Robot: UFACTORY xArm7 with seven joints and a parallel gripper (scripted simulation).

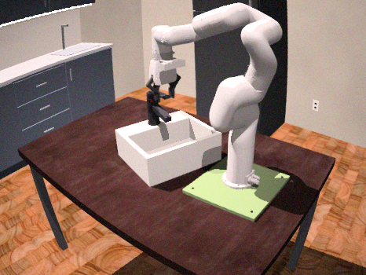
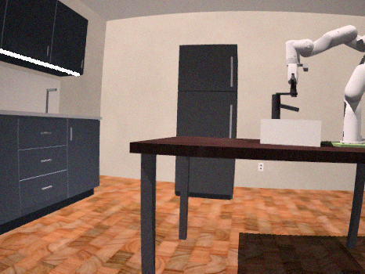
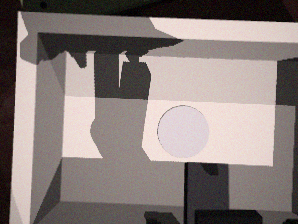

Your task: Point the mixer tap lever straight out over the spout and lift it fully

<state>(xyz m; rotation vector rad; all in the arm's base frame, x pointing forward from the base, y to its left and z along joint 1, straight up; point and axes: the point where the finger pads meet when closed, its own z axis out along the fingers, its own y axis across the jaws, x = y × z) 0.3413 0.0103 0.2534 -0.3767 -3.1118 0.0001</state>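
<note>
Right now my hand is 4 cm short of the lever and 1 cm to the left of it. From my hand the other things lie so: white sink basin: 2 cm behind, 1 cm to the left, 23 cm below; then black mixer tap: 6 cm ahead, 2 cm to the right, 5 cm below.
</note>
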